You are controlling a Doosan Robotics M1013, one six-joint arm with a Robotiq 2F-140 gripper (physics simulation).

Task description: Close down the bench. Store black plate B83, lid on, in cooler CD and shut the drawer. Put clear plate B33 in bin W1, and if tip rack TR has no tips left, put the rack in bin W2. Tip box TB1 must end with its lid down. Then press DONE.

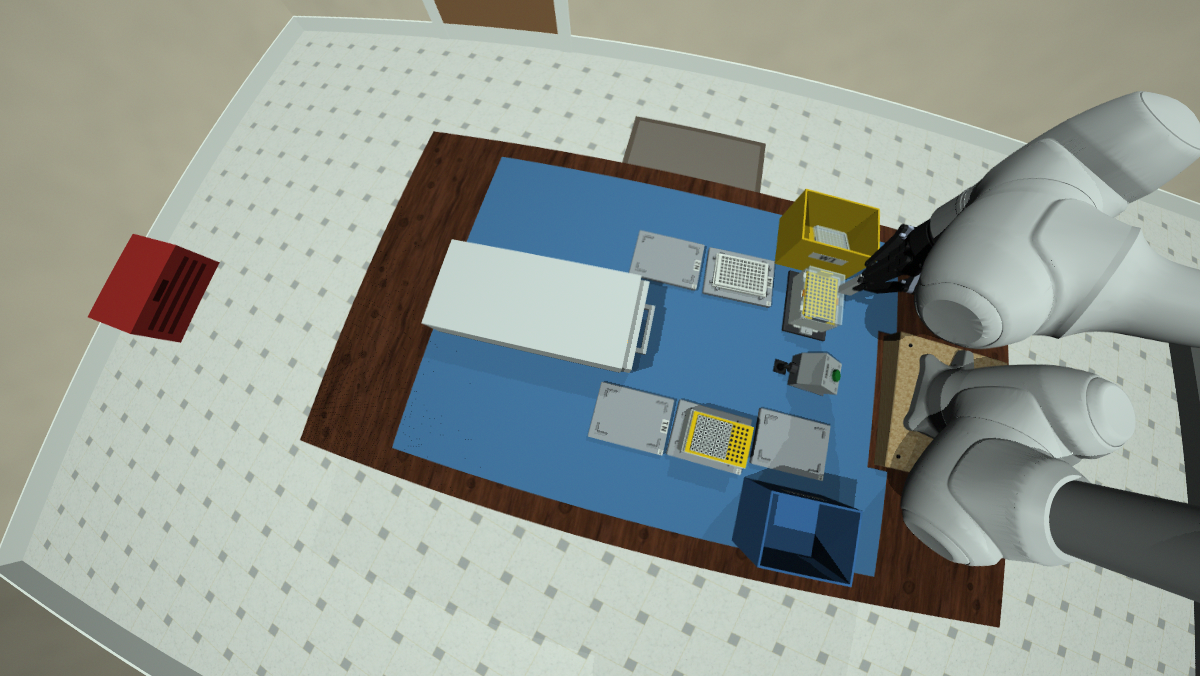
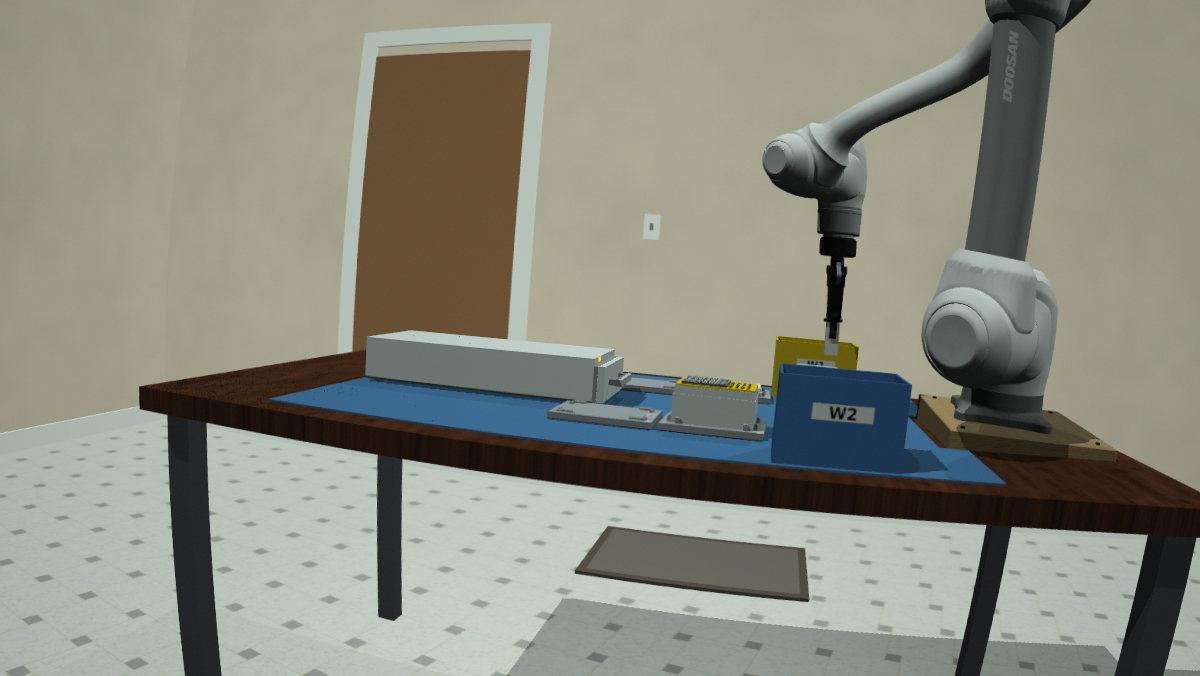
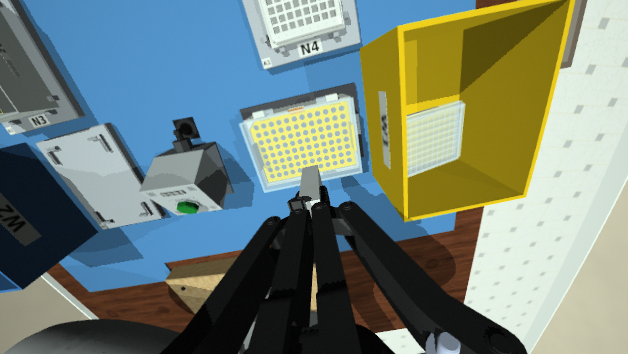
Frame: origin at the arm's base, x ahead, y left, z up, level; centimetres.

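Seen in the pictures: gripper, between the fingertips: (image 1: 844, 290) (image 2: 830, 354) (image 3: 313, 178); arm's base, origin of its link: (image 1: 944, 404) (image 2: 998, 417).
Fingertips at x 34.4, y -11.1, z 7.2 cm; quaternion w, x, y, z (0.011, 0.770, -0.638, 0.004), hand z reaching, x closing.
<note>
Pixels of each thing's middle, then the offset from my fingertips to it.
- Tip box TB1, middle of its body: (image 3: 304, 140) (image 1: 815, 300) dx +2.2, dy +0.8, dz -6.7 cm
- clear plate, middle of its body: (image 3: 423, 142) (image 1: 833, 247) dx +0.8, dy -15.4, dz -7.7 cm
- yellow bin W1, middle of its body: (image 3: 437, 116) (image 2: 813, 368) (image 1: 825, 237) dx +4.9, dy -14.6, dz -4.5 cm
- yellow-topped rack, middle of its body: (image 2: 716, 401) (image 1: 715, 438) dx +13.5, dy +38.8, dz -6.1 cm
- DONE button, middle of its body: (image 3: 188, 206) (image 1: 835, 375) dx -5.3, dy +16.8, dz -4.1 cm
- Blue bin W2, middle of its body: (image 2: 838, 416) (image 1: 793, 527) dx -6.8, dy +48.7, dz -4.5 cm
- white plate with square wells, middle of its body: (image 1: 741, 274) dx +19.8, dy +1.2, dz -8.6 cm
- button box, middle of its body: (image 3: 190, 183) (image 1: 818, 373) dx -3.1, dy +17.0, dz -6.3 cm
Tip box TB1 (image 1: 818, 300) (image 3: 302, 142) has a yellow deck under its clear lid, which looks down. My gripper (image 1: 848, 288) (image 2: 831, 340) (image 3: 313, 178) is shut and empty, pointing down above the box's front edge. A clear plate (image 1: 831, 237) (image 3: 435, 135), apparently B33, lies in yellow bin W1 (image 1: 791, 237) (image 3: 380, 65). Cooler CD (image 1: 537, 302) (image 2: 487, 365) has its drawer (image 1: 635, 327) shut; black plate B83 does not show. A yellow-topped rack (image 1: 717, 438) (image 2: 715, 403) on N3 has tips in part of its holes. The DONE button (image 1: 836, 374) (image 3: 188, 207) is green.
Blue bin W2 (image 1: 751, 520) (image 2: 839, 436) (image 3: 50, 210) stands at the front right. A white plate with square wells (image 1: 743, 274) (image 3: 305, 17) sits on nest N4. Flat nests (image 1: 667, 258) (image 1: 629, 415) (image 1: 791, 440) show nothing on them. The button box (image 1: 812, 372) (image 3: 180, 170) stands near TB1.
</note>
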